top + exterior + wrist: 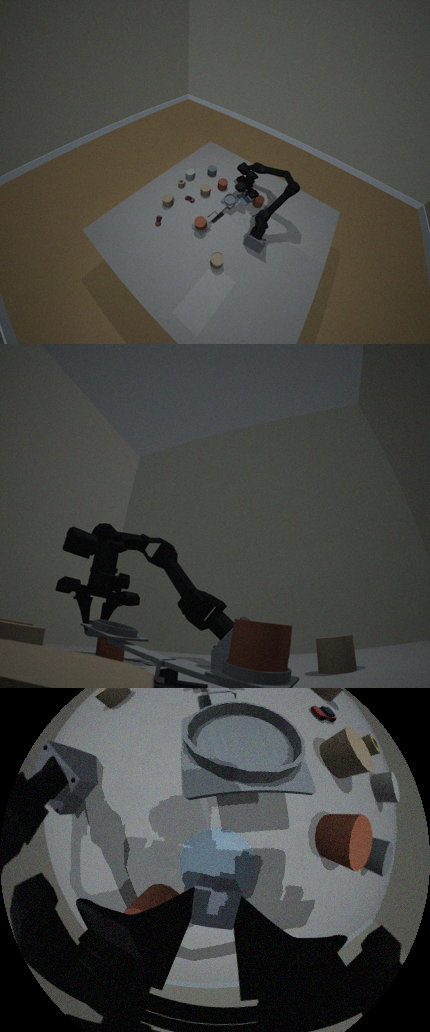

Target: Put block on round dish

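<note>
Now: the pale blue round dish 6 cm below my gripper tip. Also, from my gripper tip: grey block (1 cm above).
</note>
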